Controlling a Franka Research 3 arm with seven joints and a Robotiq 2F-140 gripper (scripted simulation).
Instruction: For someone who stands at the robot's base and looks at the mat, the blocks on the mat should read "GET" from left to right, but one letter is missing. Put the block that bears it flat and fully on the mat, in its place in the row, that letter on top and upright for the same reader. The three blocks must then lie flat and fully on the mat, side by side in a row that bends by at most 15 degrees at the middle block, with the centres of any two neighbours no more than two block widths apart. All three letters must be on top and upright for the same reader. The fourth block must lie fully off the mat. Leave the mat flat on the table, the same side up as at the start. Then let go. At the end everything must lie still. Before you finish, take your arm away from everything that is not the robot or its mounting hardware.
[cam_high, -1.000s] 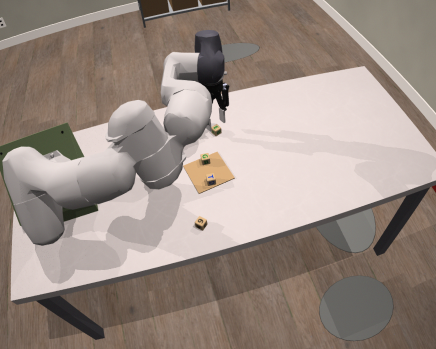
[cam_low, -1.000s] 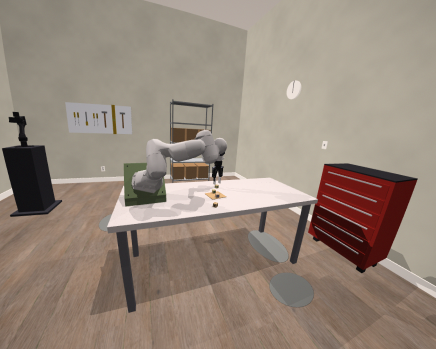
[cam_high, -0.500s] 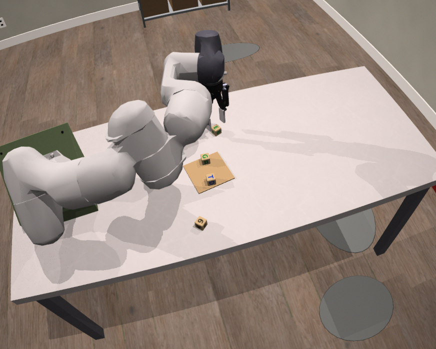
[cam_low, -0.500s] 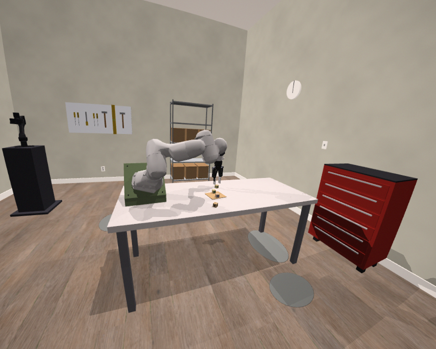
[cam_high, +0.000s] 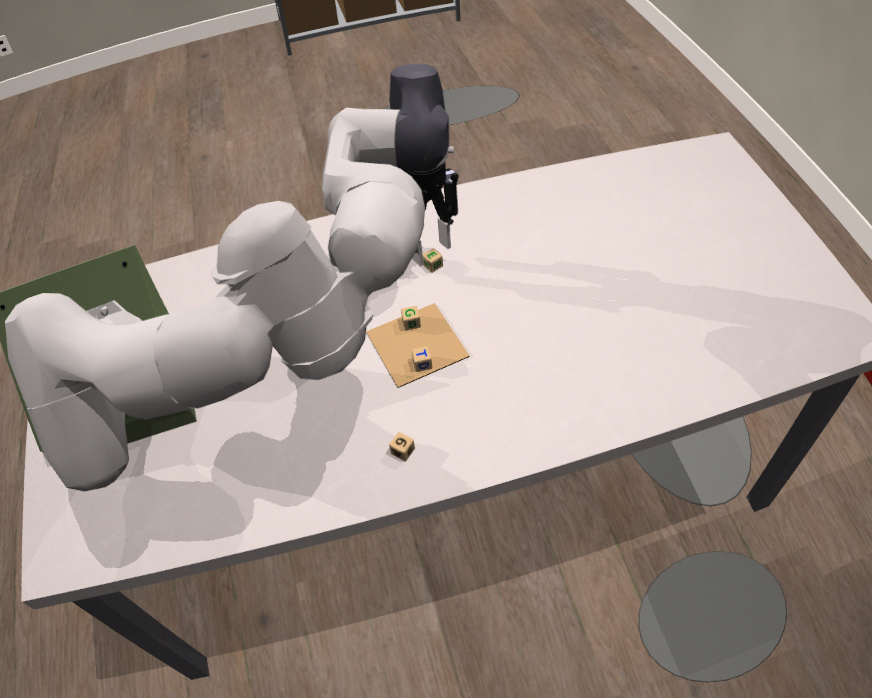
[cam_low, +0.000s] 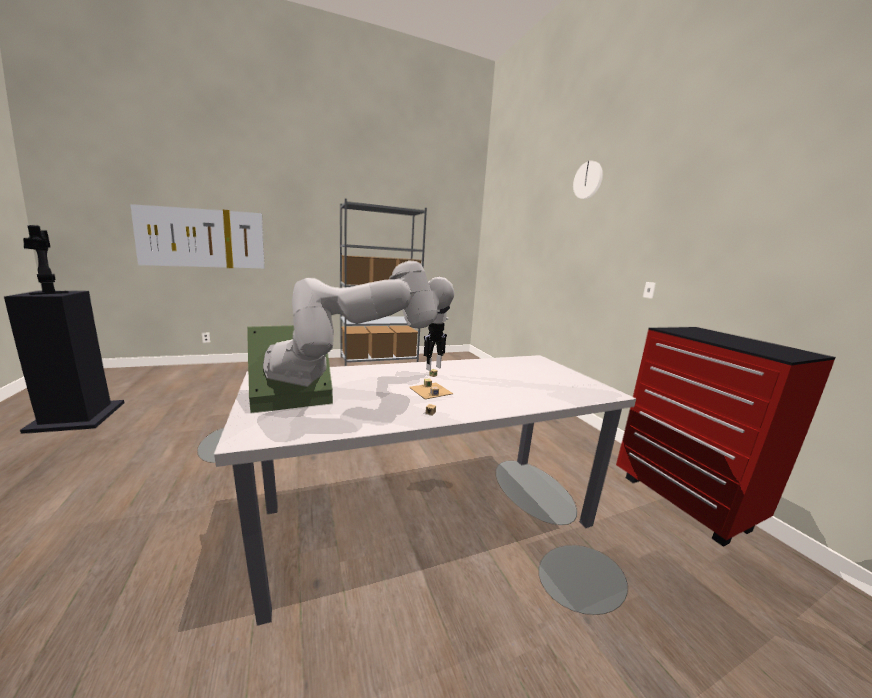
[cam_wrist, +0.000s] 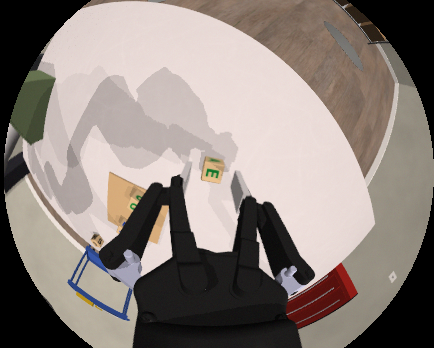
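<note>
My hand is 50 mm above the E block. Also, from my hand: tan mat: 180 mm to the right, 70 mm behind, 60 mm below; then T block: 230 mm to the right, 80 mm behind, 50 mm below; then G block: 130 mm to the right, 70 mm behind, 50 mm below.
</note>
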